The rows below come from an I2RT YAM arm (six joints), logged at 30 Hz.
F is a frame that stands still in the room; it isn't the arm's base.
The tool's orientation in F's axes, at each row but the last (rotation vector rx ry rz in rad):
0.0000, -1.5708, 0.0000
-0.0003, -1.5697, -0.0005
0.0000, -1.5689, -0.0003
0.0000, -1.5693, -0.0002
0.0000, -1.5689, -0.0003
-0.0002, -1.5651, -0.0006
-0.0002, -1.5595, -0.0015
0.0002, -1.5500, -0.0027
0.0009, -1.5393, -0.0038
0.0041, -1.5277, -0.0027
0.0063, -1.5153, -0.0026
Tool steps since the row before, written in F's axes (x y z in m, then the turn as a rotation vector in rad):
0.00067, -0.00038, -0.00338, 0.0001, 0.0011, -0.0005
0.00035, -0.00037, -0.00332, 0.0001, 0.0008, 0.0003
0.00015, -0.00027, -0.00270, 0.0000, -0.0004, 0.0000
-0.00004, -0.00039, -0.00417, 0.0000, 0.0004, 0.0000
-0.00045, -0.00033, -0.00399, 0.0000, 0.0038, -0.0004
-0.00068, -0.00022, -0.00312, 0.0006, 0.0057, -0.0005
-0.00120, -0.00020, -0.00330, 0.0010, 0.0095, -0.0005
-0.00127, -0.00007, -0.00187, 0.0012, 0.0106, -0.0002
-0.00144, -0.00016, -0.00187, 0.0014, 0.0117, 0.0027
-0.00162, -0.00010, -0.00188, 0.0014, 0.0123, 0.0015
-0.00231, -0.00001, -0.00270, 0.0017, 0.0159, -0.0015
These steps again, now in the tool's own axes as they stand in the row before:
-0.00338, -0.00038, -0.00067, -0.0005, 0.0011, -0.0001
-0.00332, -0.00037, -0.00035, 0.0003, 0.0008, -0.0001
-0.00270, -0.00027, -0.00016, 0.0000, -0.0004, 0.0000
-0.00417, -0.00039, 0.00003, 0.0000, 0.0004, 0.0000
-0.00399, -0.00033, 0.00044, -0.0004, 0.0038, 0.0000
-0.00312, -0.00022, 0.00066, -0.0005, 0.0057, -0.0006
-0.00331, -0.00020, 0.00116, -0.0005, 0.0095, -0.0010
-0.00190, -0.00008, 0.00123, -0.0002, 0.0106, -0.0012
-0.00191, -0.00017, 0.00138, 0.0027, 0.0117, -0.0013
-0.00195, -0.00011, 0.00154, 0.0015, 0.0123, -0.0013
-0.00282, -0.00002, 0.00216, -0.0015, 0.0159, -0.0018

